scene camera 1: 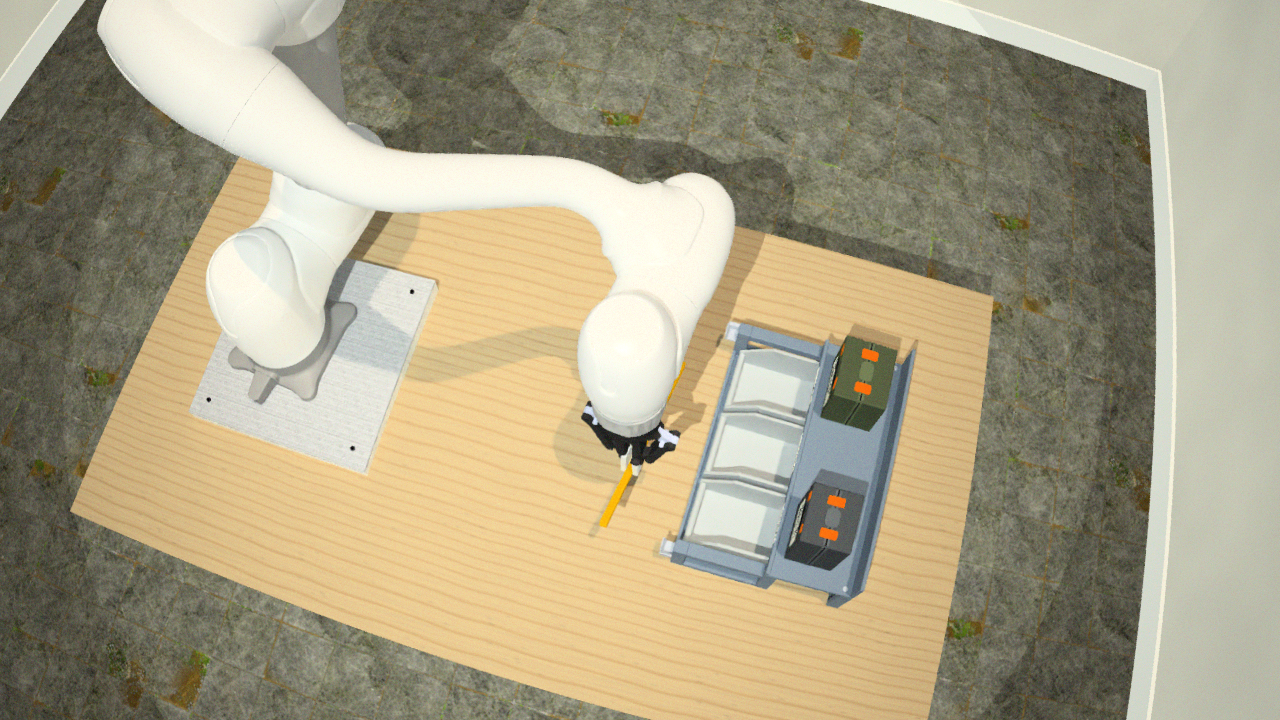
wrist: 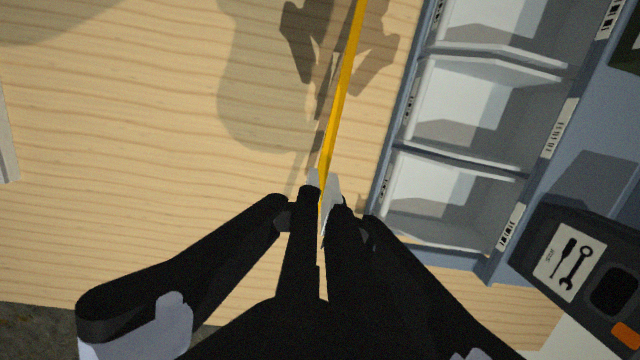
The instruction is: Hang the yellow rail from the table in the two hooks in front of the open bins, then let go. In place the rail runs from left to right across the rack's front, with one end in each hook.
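Places are measured from the arm's base along level axes (x ahead, y left, z up), in centimetres.
Pixels of known places: gripper, fingertip midpoint: (scene camera 1: 632, 464) (wrist: 319, 183); arm's base, origin of the base link: (scene camera 1: 292, 337).
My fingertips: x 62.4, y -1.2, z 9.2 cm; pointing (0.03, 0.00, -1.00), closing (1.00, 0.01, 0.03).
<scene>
Ahead of a thing's pixels: the offset from my fingertips to its top centre. "spot": to the spot under its first point. Level surfaces: height alone.
The yellow rail (scene camera 1: 617, 498) (wrist: 341, 90) is held above the table, to the left of the rack in the scene view and slanted a little against its front; part of it is hidden under the arm. My gripper (scene camera 1: 631, 465) (wrist: 319, 183) is shut on the rail, which runs between its pale fingertips. The blue-grey rack {spot: dx +17.7, dy -7.4, dz -10.8 cm} (scene camera 1: 723, 569) (wrist: 445, 258) stands on the table with three white open bins {dx +17.8, dy +10.8, dz -4.3 cm} (scene camera 1: 756, 445) (wrist: 455, 110). One pale hook {spot: dx +6.1, dy +28.5, dz -6.9 cm} (scene camera 1: 733, 331) sticks out at the upper front corner and the other hook {spot: dx +8.7, dy -8.0, dz -6.9 cm} (scene camera 1: 667, 547) at the lower front corner. The rail is apart from both hooks.
A green case {dx +26.9, dy +22.8, dz +7.5 cm} (scene camera 1: 859, 383) and a dark grey case {dx +28.2, dy -0.2, dz +10.0 cm} (scene camera 1: 825, 526) (wrist: 575, 265) stand on the rack behind the bins. The robot's base stands on a light metal plate (scene camera 1: 384, 367) (wrist: 6, 145) at the left of the wooden table {dz -12.4 cm} (scene camera 1: 501, 573) (wrist: 125, 165).
</scene>
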